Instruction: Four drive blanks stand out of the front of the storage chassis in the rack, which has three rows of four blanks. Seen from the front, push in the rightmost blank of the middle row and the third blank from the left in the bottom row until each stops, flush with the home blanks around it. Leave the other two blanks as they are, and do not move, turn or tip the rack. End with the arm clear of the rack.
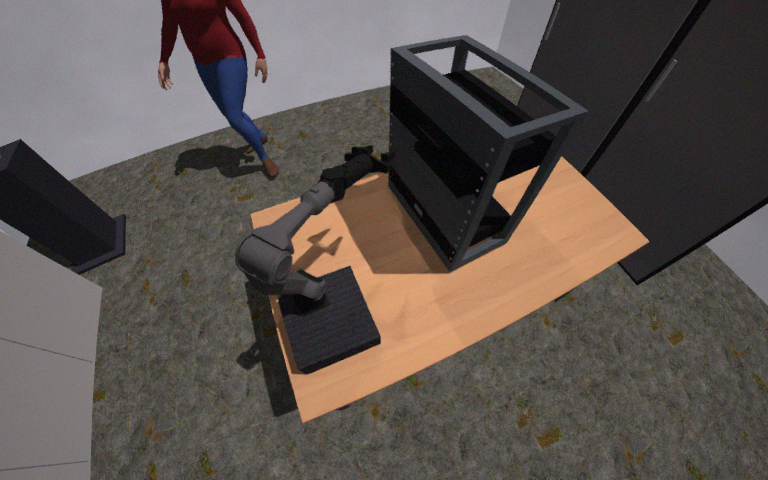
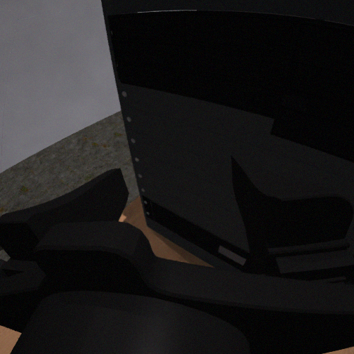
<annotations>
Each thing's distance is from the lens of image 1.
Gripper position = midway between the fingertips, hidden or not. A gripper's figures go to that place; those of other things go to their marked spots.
my gripper point(image 1: 382, 151): 87 cm
rack point(image 1: 455, 138): 78 cm
</annotations>
